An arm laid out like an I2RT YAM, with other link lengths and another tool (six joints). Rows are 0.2 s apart.
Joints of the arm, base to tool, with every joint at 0 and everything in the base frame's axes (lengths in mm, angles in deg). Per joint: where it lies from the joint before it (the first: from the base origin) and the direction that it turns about. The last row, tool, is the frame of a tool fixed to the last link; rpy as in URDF.
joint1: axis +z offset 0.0 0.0 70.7
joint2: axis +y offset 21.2 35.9 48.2
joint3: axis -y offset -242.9 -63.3 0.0
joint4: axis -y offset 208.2 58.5 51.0
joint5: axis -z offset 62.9 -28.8 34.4
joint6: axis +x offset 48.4 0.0 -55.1
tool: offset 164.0 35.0 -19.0 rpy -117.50 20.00 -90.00
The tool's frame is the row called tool.
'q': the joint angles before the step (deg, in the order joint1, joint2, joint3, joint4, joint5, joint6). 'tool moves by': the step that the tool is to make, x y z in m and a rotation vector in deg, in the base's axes. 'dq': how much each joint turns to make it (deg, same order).
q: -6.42, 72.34, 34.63, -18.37, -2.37, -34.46
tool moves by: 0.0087, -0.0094, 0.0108, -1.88, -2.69, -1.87
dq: -0.01, -1.84, 0.53, 0.52, 2.36, 0.61
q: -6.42, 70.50, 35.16, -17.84, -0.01, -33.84
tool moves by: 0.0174, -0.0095, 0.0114, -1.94, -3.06, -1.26
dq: 0.01, 0.58, 1.66, 2.19, 2.03, 0.01
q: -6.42, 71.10, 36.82, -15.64, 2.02, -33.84
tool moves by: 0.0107, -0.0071, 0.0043, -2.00, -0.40, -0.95
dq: 0.73, 2.13, 2.21, 0.52, 2.57, 0.02
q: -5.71, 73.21, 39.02, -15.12, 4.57, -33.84
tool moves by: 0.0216, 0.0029, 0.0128, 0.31, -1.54, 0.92
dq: 0.51, 3.15, 4.74, -0.08, -0.61, -0.01
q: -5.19, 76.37, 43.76, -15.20, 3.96, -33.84
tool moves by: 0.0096, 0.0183, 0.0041, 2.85, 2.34, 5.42
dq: 0.01, 4.39, 6.08, -4.23, -5.53, -2.37
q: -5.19, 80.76, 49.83, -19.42, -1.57, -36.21
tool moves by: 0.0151, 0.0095, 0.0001, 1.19, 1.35, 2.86
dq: 0.53, 5.19, 5.28, -1.59, -2.30, -1.14
